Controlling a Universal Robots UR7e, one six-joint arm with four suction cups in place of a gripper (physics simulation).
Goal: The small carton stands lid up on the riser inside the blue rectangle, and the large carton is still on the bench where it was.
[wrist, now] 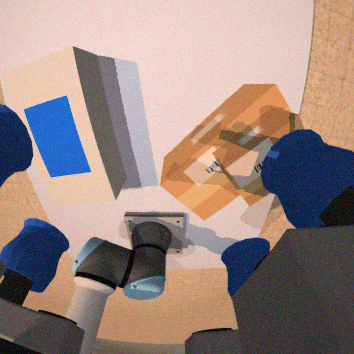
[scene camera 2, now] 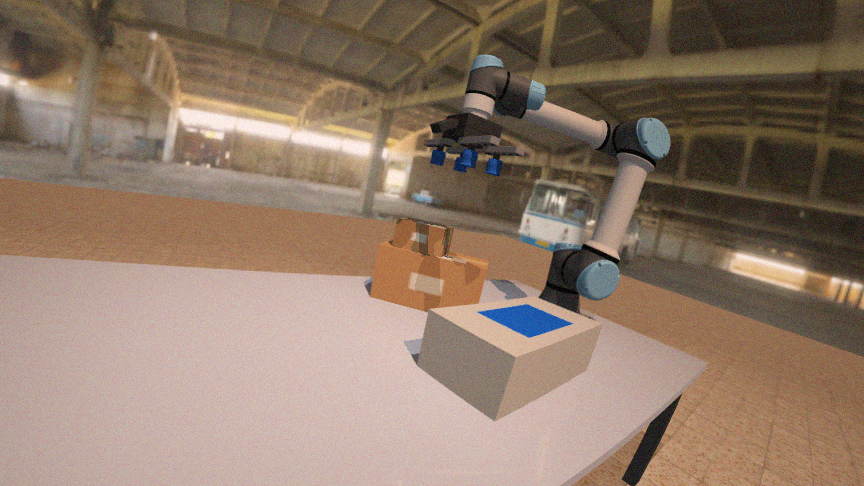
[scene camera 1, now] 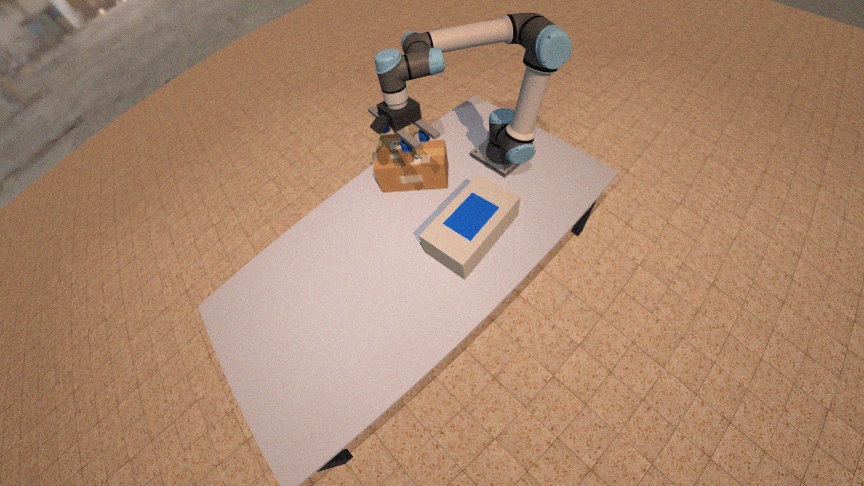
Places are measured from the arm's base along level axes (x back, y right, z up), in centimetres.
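Where they show: hand, its tool point: (wrist: pixel 142 212) (scene camera 2: pixel 463 168); arm's base, origin of its link: (wrist: pixel 151 235) (scene camera 1: pixel 502 152).
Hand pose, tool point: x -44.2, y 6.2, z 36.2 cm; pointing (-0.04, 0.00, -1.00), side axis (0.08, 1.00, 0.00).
Observation:
Each offset is from my tool point to the top centre of the thing. Level surfaces: height alone.
The small carton @[dy +17.8, dx +4.5, dz -16.0 cm] (scene camera 1: pixel 387 146) (scene camera 2: pixel 421 236) (wrist: pixel 243 164) rests on top of the large carton @[dy +14.7, dx +7.8, dz -23.8 cm] (scene camera 1: pixel 396 180) (scene camera 2: pixel 393 276) (wrist: pixel 186 150), towards one end. The large brown carton stands on the bench @[dz -39.3 cm] (scene camera 1: pixel 302 314) (scene camera 2: pixel 181 362) (wrist: pixel 200 40). My gripper (scene camera 1: pixel 405 138) (scene camera 2: pixel 464 162) (wrist: pixel 148 209) is open, its blue suction cups bare. In the scene camera 2 view it hangs above the cartons with a clear gap. Cups partly hide the small carton in the scene camera 1 and wrist views. The blue rectangle @[dy -25.6, dx +4.3, dz -27.3 cm] (scene camera 1: pixel 471 216) (scene camera 2: pixel 525 320) (wrist: pixel 57 137) lies bare on the beige riser @[dy -25.6, dx +4.3, dz -27.3 cm] (scene camera 1: pixel 439 241) (scene camera 2: pixel 465 356) (wrist: pixel 95 187).
The arm's base (scene camera 1: pixel 503 158) (wrist: pixel 156 220) is bolted to the bench near the riser and the cartons. The large carton stands close to the bench's edge. Shadows of the arm fall over both cartons.

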